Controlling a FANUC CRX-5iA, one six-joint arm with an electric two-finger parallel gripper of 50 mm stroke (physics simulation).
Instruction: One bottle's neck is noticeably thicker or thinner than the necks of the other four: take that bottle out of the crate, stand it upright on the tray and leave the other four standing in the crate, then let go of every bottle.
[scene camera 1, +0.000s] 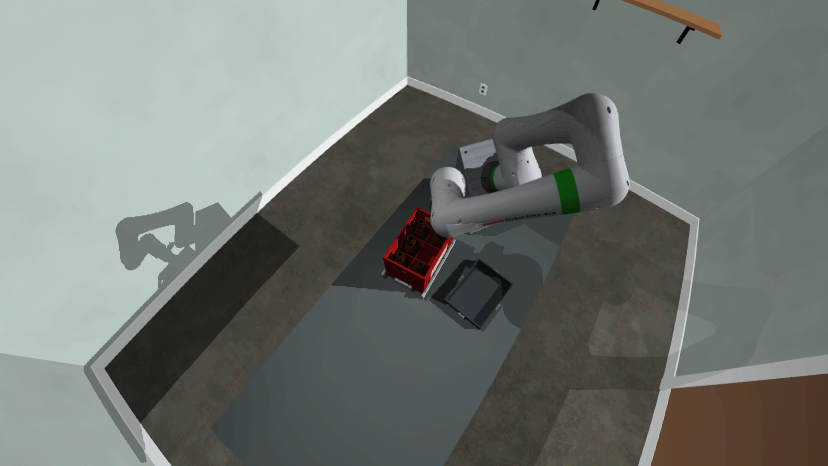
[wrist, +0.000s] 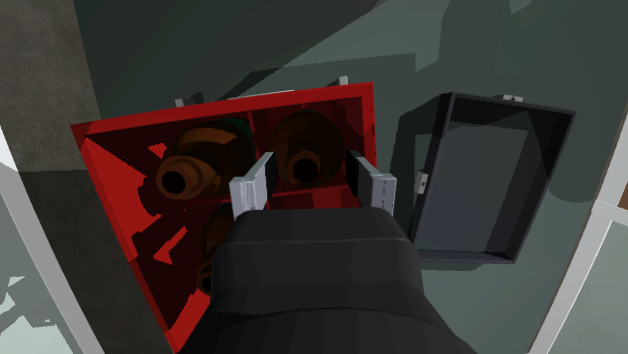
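Pixels of known places: gripper, fingertip midpoint: (wrist: 311, 165); arm's base at its link origin: (scene camera 1: 495, 177).
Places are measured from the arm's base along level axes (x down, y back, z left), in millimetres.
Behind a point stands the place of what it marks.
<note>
The red crate (scene camera 1: 405, 276) @[x 157, y -549, z -39 mm] (wrist: 225, 107) @[x 81, y -284, z -92 mm] holds five brown bottles upright. One bottle (scene camera 1: 437, 237) @[x 121, y -340, z -43 mm] (wrist: 327, 135) @[x 136, y -303, z -27 mm] stands in the corner compartment on the tray side, partly hidden by the arm in the scene view. Beside it is another bottle (scene camera 1: 421, 229) @[x 130, y -350, z -122 mm] (wrist: 210, 137) @[x 138, y -312, z -126 mm]. A third bottle (scene camera 1: 411, 245) @[x 121, y -440, z -101 mm] (wrist: 215, 235) @[x 134, y -406, z -125 mm] is partly covered by the gripper body in the wrist view. Two more bottles (scene camera 1: 399, 258) @[x 104, y -522, z -93 mm] (scene camera 1: 420, 267) @[x 96, y -500, z -3 mm] stand at the crate's near end. My gripper (wrist: 311, 165) @[x 105, y -322, z -39 mm] is open, its fingers either side of the corner bottle's neck in the wrist view. The dark tray (scene camera 1: 478, 295) @[x 251, y -383, z 232 mm] (wrist: 480, 185) @[x 251, y -372, z 228 mm] holds no bottle.
The middle compartment on the tray side of the crate holds no bottle. Crate and tray stand side by side on a grey-blue mat (scene camera 1: 370, 358) @[x 257, y -874, z 61 mm] with a narrow gap between them. The arm (scene camera 1: 515, 205) @[x -363, y -371, z 188 mm] reaches over the crate's far end. Small light brackets sit around both containers.
</note>
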